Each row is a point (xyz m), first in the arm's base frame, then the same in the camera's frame.
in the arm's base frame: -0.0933 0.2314 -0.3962
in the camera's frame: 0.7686 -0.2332 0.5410
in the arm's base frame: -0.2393 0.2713 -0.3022
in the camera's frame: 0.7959 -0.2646 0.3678
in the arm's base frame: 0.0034 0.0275 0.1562
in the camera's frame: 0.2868 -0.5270 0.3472
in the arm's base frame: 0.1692 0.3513 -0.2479
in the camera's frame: 0.4861 -0.0789 0.5818
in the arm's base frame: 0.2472 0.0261 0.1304
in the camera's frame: 0.1445 -0.4470 0.5301
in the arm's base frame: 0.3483 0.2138 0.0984
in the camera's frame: 0.1053 -0.2355 0.5450
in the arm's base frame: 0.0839 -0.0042 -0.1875
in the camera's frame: 0.4900 -0.4467 0.6262
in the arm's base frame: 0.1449 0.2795 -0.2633
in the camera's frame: 0.5123 -0.1485 0.6029
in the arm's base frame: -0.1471 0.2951 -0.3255
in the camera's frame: 0.7527 -0.2086 0.4357
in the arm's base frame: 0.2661 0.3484 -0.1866
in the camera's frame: 0.3760 -0.0668 0.6114
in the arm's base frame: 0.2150 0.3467 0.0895
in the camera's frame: 0.2031 -0.1522 0.4072
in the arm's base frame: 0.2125 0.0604 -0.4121
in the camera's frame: 0.5742 -0.2924 0.8269
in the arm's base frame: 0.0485 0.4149 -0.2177
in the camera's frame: 0.5449 -0.0649 0.4558
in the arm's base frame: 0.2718 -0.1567 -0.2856
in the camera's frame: 0.4357 -0.5049 0.8749
